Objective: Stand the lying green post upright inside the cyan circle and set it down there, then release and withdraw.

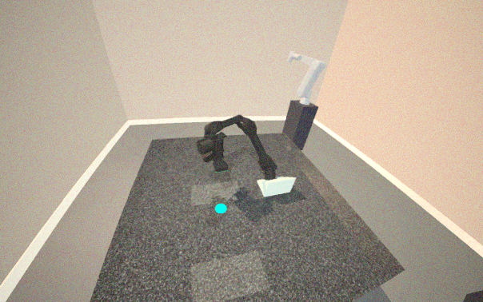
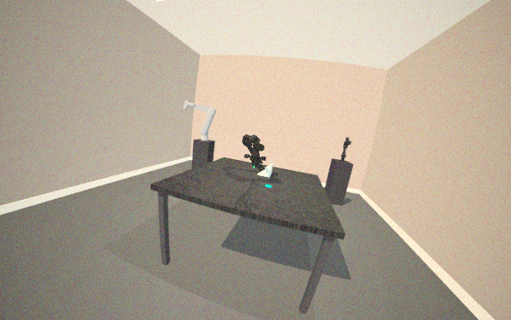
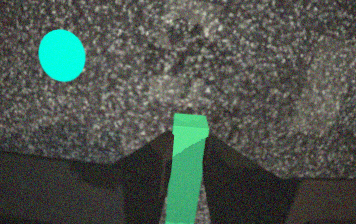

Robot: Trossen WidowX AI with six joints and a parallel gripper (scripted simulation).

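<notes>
My gripper tip is 20 mm past the green post. The rest, counted from my gripper tip: cyan circle (150 mm to the left, 140 mm below, 20 mm ahead).
</notes>
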